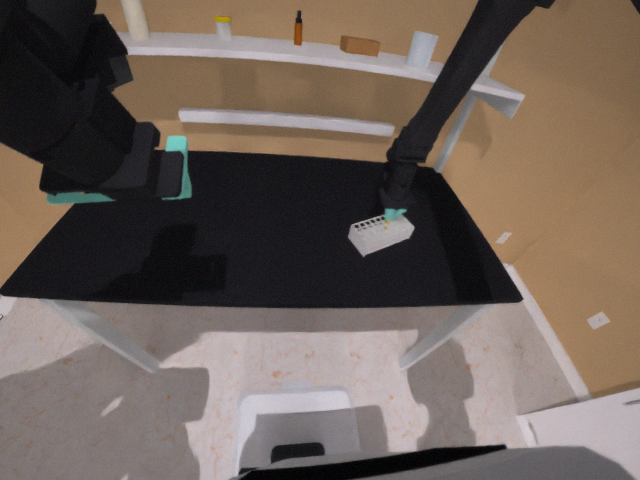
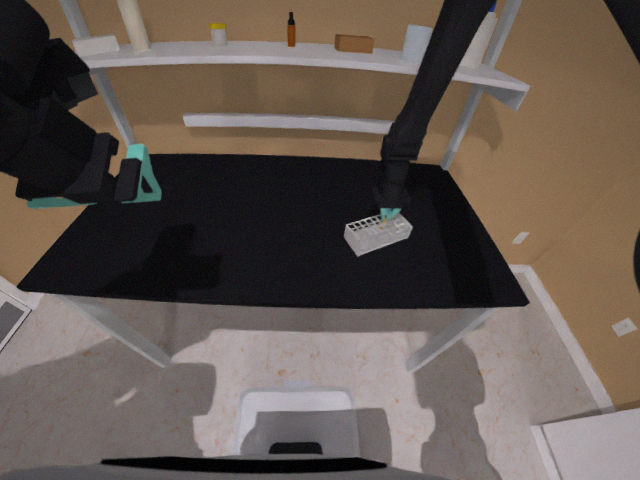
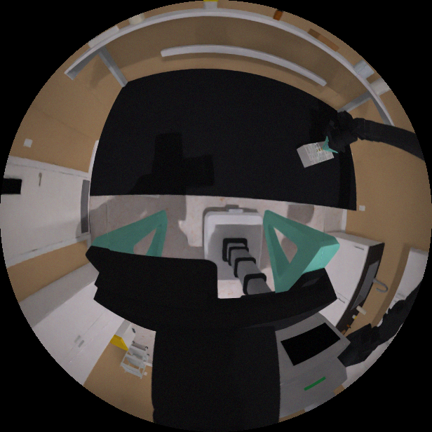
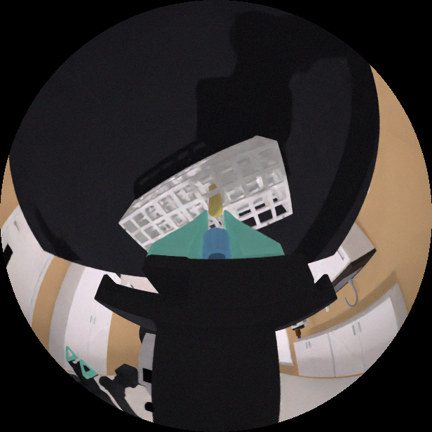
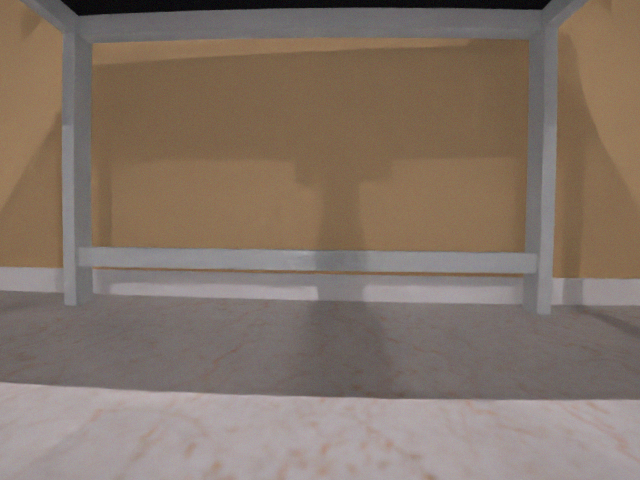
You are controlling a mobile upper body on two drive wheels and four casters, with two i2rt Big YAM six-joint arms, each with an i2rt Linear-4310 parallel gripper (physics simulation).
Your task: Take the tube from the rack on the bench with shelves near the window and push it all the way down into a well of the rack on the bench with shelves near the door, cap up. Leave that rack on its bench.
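Places are measured from the left arm's base along level axes (x ahead, y up, z right), in metres.
Where they show: left gripper, between the fingertips: (image 1: 153, 194) (image 2: 127, 197); right gripper, between the fingertips: (image 1: 388, 220) (image 2: 384, 219).
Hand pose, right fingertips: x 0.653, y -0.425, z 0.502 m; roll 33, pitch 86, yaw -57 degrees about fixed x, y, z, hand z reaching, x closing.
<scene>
Each offset is from my right fingertips to the top centre of the thing. "*": to the spot under its first point. Level surfaces: height alone.
A pale, see-through rack {dz -0.014, dx -0.013, dy -0.014 m} (image 1: 379, 241) (image 2: 377, 242) (image 3: 311, 158) (image 4: 245, 151) with square wells stands on the black bench {dy -0.071 m} (image 1: 268, 206) (image 2: 258, 206) (image 3: 225, 120) (image 4: 100, 125). My right gripper (image 1: 393, 214) (image 2: 388, 214) (image 3: 323, 148) (image 4: 215, 215) is shut on the tube {* dz -0.002, dx -0.003, dy -0.008 m} (image 1: 387, 222) (image 2: 383, 225) (image 4: 215, 204), low over the rack. The tube's blue cap (image 4: 216, 242) is up between the fingers; its yellow lower part points down, with its end inside a well behind the rack's bars. The exact depth is hard to tell. My left gripper (image 3: 214, 215) is open and empty, high over the bench's front left.
A white shelf {dy +0.386 m} (image 1: 320, 55) (image 2: 310, 57) behind the bench holds an amber bottle {* dz -0.306, dx +0.392, dy +0.421 m} (image 1: 298, 32) (image 2: 291, 32), a brown box {* dz -0.114, dx +0.355, dy +0.411 m} (image 1: 360, 45) (image 2: 354, 43) and other containers. Grey shelf posts (image 2: 460, 131) rise at the bench's back corners. Grey legs {* dz +0.376, dx +0.407, dy -0.595 m} (image 5: 545, 180) stand below the bench top.
</scene>
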